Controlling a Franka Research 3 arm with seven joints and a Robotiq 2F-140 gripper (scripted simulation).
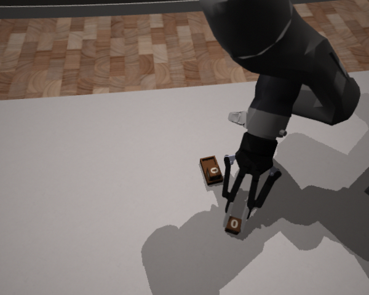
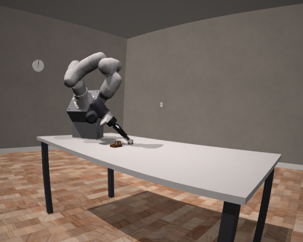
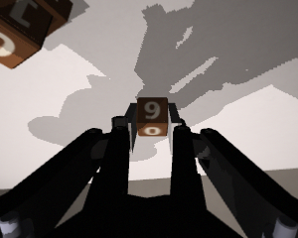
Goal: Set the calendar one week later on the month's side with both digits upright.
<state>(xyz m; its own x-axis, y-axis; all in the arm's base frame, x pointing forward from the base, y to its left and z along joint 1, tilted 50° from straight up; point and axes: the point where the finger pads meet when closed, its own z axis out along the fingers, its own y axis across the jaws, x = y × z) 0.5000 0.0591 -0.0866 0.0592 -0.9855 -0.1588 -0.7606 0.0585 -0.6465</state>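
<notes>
Right now the cube is 1 cm ahead of my hand, 2 cm to the left of it and 2 cm below it.
</notes>
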